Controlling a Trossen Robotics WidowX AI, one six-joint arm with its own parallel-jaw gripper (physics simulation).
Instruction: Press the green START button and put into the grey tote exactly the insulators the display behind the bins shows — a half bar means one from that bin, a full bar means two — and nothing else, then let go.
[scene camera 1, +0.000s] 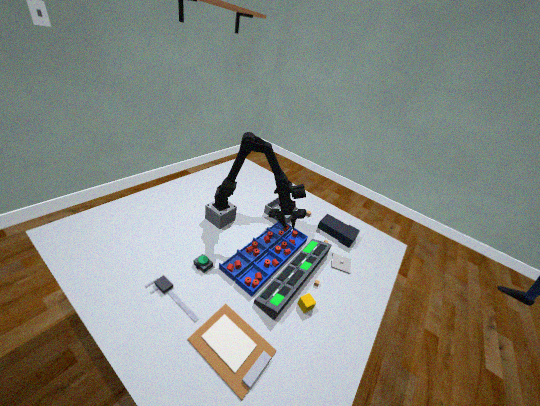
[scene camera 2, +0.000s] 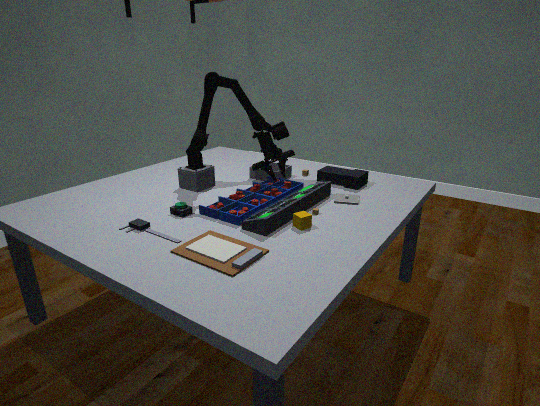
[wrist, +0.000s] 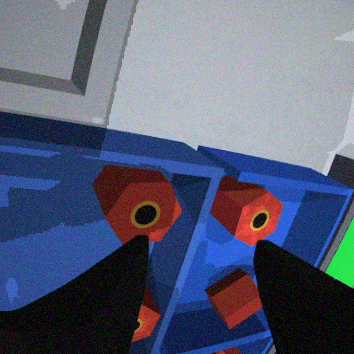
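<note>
My gripper is partly open and empty, low over the far end of the blue bins. In the wrist view its fingertips straddle a bin divider: the left tip overlaps a red insulator, the right tip is just below another insulator. A tipped insulator lies between the fingers' outlines. The grey tote stands beyond the bins; its visible floor part is bare. The display shows three green bars, the far one longest; exact fills are unclear. The green START button stands left of the bins.
A black box stands at the far right. A yellow cube, a white plate and small tan blocks lie beyond the display. A caliper and a clipboard lie nearer the cameras.
</note>
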